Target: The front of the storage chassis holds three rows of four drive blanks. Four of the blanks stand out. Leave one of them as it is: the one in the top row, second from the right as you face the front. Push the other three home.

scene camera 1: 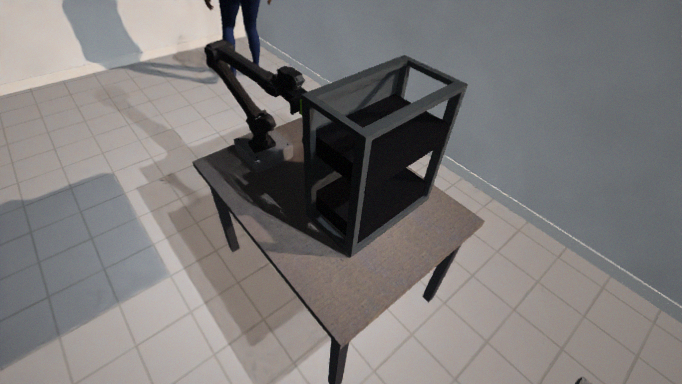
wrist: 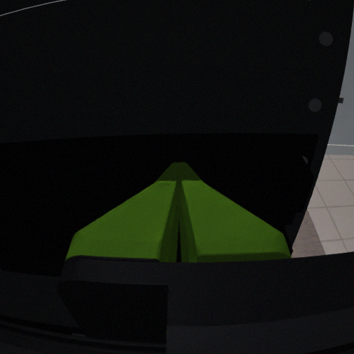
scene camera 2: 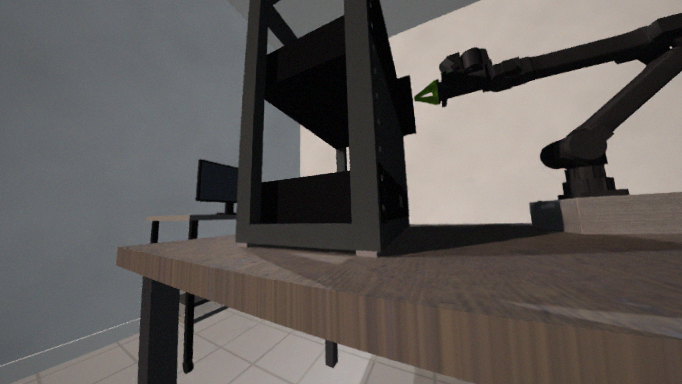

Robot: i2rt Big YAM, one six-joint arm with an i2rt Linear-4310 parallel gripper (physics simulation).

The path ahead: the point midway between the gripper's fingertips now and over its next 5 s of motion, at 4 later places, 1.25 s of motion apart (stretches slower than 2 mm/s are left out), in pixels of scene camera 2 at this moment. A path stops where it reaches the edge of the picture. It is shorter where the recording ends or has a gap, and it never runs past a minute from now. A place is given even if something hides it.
My gripper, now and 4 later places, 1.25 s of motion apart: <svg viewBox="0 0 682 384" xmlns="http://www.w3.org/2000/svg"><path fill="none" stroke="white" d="M414 98L414 105L408 110L403 110L403 103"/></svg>
